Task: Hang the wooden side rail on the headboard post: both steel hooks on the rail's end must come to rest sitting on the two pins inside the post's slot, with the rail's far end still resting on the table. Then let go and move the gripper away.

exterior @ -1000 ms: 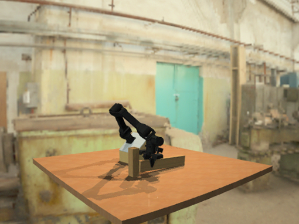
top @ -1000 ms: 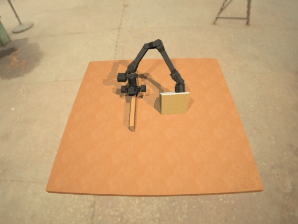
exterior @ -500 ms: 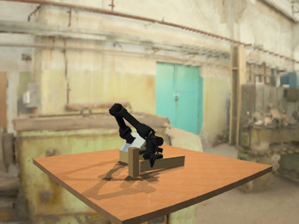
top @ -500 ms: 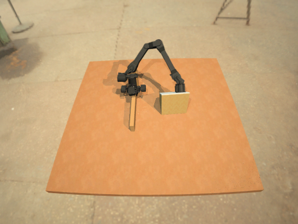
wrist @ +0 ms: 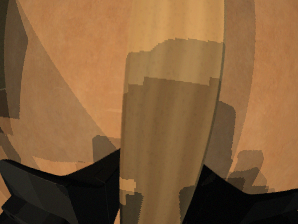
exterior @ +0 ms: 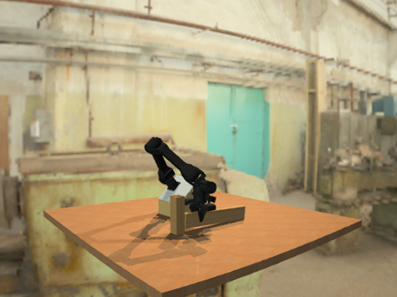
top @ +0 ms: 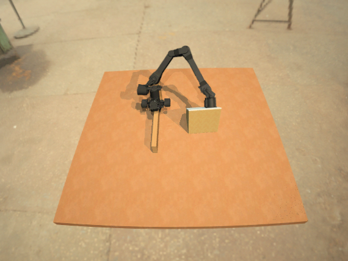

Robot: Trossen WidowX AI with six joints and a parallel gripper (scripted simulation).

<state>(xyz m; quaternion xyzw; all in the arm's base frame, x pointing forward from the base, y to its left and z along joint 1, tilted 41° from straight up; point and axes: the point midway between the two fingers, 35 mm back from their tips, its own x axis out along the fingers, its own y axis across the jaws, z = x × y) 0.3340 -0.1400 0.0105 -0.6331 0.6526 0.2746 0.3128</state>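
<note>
Right now the headboard post is 130 mm to the right of my gripper tip, 40 mm above it and 10 mm behind it.
</note>
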